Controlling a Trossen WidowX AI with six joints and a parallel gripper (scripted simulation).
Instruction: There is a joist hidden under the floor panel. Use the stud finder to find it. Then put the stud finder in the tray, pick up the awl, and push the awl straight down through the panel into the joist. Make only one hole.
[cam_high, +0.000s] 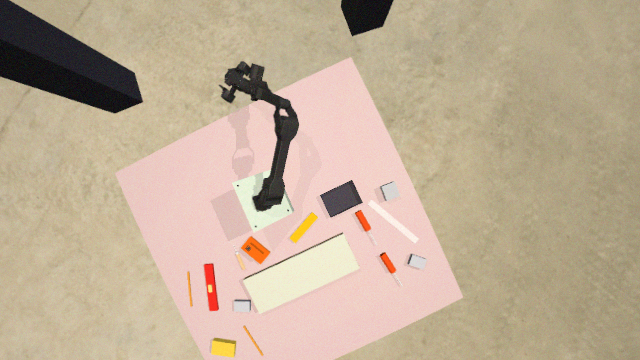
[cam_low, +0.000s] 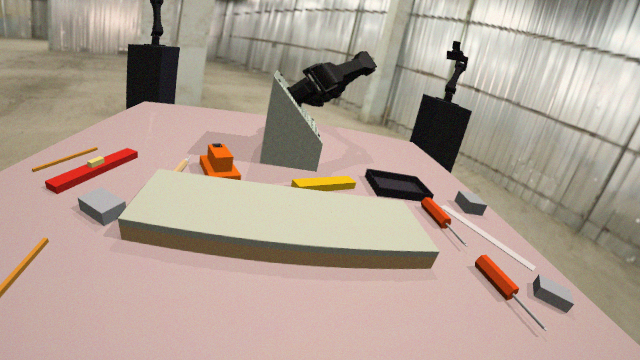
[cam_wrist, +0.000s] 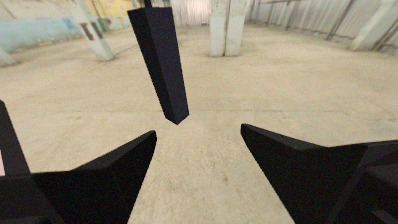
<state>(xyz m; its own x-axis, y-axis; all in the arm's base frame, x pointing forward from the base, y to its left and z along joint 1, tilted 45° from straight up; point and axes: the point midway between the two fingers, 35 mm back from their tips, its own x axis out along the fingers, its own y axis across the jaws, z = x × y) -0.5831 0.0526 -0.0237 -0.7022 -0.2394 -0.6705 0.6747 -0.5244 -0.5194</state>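
The orange stud finder lies 790 mm ahead of my gripper tip, 140 mm to the right of it and 20 mm below it. From my gripper tip the other things lie so: yellow ruler: 780 mm ahead, 120 mm to the left, 50 mm below; then dark tray: 710 mm ahead, 330 mm to the left, 50 mm below; then awl: 800 mm ahead, 230 mm to the right, 50 mm below.
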